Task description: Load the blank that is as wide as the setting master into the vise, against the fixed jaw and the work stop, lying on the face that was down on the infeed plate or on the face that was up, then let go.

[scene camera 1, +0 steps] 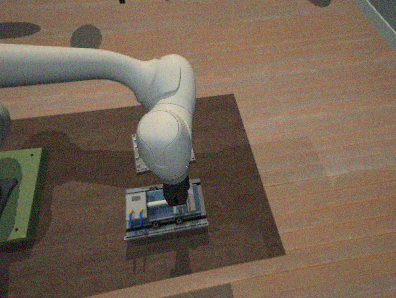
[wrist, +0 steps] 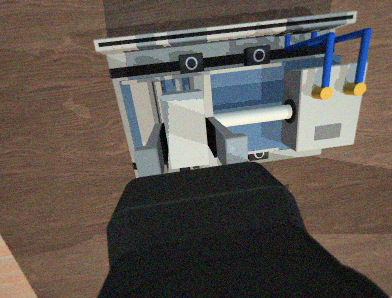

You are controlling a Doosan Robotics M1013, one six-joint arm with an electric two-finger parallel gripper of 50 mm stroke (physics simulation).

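Places are measured from the arm's base along level axes (x ahead, y left, z up), in millimetres.
Pixels of known places: gripper, fingertip midpoint: [wrist: 186, 133].
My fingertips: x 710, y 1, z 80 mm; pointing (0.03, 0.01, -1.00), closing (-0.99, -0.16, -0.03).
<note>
Behind a point stands the place of what it marks.
A pale rectangular blank [wrist: 186, 131] @(x 710, y -2, z 87 mm) is held between the two fingers of my gripper [wrist: 186, 133] @(x 710, y 1, z 80 mm) [scene camera 1: 178, 206], over the jaw opening of the vise [wrist: 326, 112] @(x 556, y -16, z 35 mm) [scene camera 1: 135, 201] @(x 549, y -5, z 36 mm). In the wrist view, one pale jaw strip [wrist: 142, 102] @(x 752, y -17, z 36 mm) shows left of the blank, and another [wrist: 207, 86] @(x 689, y -35, z 36 mm) shows behind its far right corner, by the white spindle [wrist: 255, 116] @(x 631, y -6, z 26 mm). The blank and fingers hide parts of both jaws. I cannot tell how high the blank is above the vise bed, or whether it touches a jaw. The work stop does not show clearly. The setting master cannot be made out.
The infeed plate [scene camera 1: 140, 164] @(x 524, y 174, z -52 mm) is behind the vise in the scene view, mostly hidden by the arm. Two blue hoses [wrist: 327, 60] @(x 580, y -64, z 49 mm) [scene camera 1: 130, 220] @(x 545, y -70, z 49 mm) with yellow fittings rise from the vise's end block. A green platform [scene camera 1: 31, 200] @(x 161, y 10, z -10 mm) stands at the left.
</note>
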